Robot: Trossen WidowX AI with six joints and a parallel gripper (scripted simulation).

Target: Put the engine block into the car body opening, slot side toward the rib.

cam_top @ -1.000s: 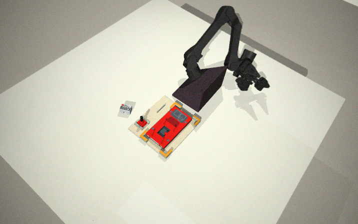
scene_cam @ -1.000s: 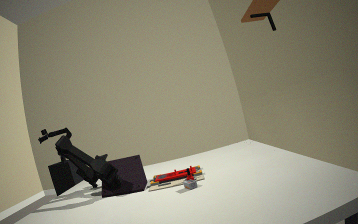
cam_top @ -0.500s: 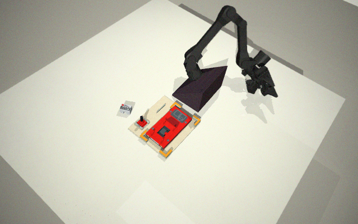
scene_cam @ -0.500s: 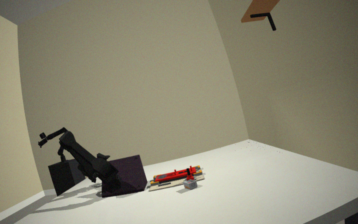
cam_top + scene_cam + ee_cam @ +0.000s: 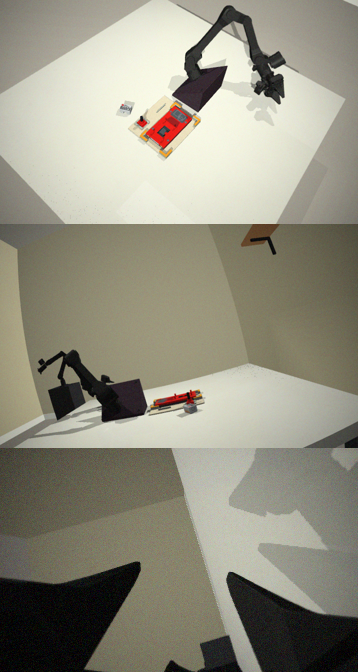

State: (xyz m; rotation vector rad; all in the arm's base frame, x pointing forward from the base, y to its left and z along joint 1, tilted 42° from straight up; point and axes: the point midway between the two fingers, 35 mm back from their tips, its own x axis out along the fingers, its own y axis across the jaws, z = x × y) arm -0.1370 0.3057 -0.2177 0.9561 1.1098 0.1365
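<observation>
My gripper tip is now 48 cm short of the grey engine block, 55 cm to the left of it and 8 cm above it.
</observation>
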